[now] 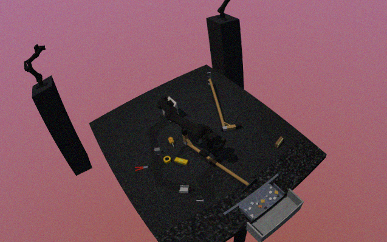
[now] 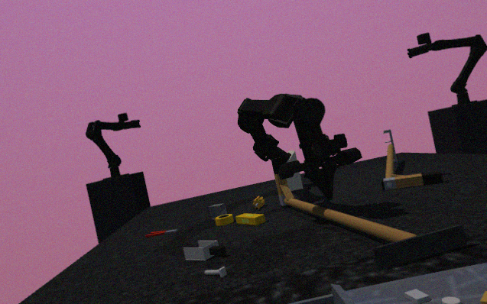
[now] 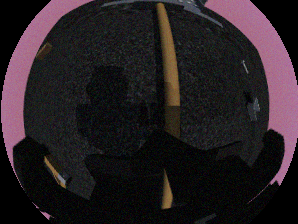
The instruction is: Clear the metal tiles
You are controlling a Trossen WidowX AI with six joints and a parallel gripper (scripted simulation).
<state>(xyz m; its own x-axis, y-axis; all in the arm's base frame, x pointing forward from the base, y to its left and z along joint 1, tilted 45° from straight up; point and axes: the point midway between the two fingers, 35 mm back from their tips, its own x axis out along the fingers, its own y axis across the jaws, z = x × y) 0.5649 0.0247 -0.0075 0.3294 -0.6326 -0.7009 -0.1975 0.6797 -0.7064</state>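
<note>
My gripper tip is now 3 cm short of the long scraper, 2 cm to the left of it and 2 cm below it. The rest, counted from my gripper tip: yellow tape ring: 19 cm behind, 26 cm to the right, 3 cm below; then yellow block: 12 cm behind, 20 cm to the right, 3 cm below; then yellow-handled screwdriver: 32 cm behind, 16 cm to the right, 3 cm below.
</note>
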